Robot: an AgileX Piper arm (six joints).
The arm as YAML. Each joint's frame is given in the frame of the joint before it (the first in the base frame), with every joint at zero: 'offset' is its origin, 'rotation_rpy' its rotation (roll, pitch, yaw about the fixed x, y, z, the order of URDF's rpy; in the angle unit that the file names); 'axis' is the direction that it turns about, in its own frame. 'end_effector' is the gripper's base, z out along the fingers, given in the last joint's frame.
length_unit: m
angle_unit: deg
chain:
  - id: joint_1
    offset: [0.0, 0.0, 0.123]
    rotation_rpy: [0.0, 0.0, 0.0]
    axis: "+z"
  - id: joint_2
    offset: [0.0, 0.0, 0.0]
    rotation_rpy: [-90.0, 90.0, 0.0]
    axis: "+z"
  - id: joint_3
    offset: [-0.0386, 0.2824, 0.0]
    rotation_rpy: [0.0, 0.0, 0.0]
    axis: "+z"
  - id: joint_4
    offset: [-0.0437, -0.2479, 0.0]
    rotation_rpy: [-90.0, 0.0, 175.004]
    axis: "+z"
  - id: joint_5
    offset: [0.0, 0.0, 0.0]
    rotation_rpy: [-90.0, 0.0, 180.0]
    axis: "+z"
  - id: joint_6
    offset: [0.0, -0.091, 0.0]
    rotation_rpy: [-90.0, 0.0, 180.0]
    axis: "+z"
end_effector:
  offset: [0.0, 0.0, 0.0]
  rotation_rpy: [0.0, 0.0, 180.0]
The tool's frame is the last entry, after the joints.
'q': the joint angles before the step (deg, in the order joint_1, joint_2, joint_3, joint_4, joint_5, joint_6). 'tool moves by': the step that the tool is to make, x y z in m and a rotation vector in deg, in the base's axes. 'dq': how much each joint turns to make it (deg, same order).
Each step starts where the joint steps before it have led.
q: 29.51 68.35 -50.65 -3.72 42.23 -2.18
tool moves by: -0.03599 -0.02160 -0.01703 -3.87 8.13 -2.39
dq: 0.00 -6.18 6.36 -0.34 8.93 2.17
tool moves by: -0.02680 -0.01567 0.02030 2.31 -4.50 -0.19
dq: 0.00 -8.94 0.98 -0.18 2.92 0.01
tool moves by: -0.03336 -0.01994 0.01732 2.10 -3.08 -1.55
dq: 0.00 -9.74 0.34 -0.40 5.79 1.32
